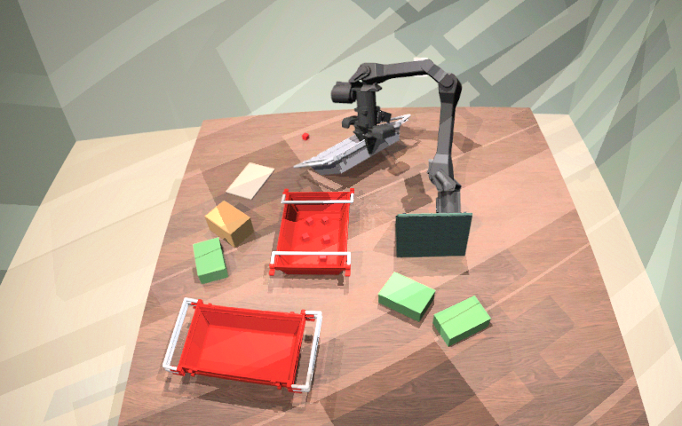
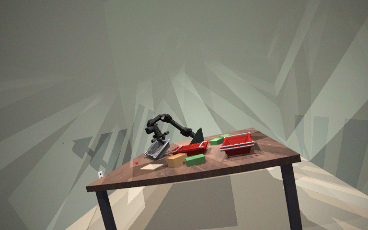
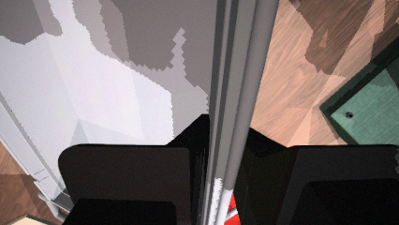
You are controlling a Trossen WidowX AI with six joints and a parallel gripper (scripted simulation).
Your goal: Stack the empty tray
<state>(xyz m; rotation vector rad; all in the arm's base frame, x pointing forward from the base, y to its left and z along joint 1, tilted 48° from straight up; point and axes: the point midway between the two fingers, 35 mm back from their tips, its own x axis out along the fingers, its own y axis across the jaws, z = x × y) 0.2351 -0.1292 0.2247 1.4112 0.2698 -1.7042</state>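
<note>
Now: the grey tray 60 mm to the right of my gripper tip, 60 mm ahead of it and 20 mm below it. From my gripper tip the other things lie so: white sheet (380 mm ahead, 90 mm below, 40 mm to the left); red cube (240 mm ahead, 190 mm to the right, 80 mm below); tan box (390 mm ahead, 260 mm to the left, 60 mm below).
</note>
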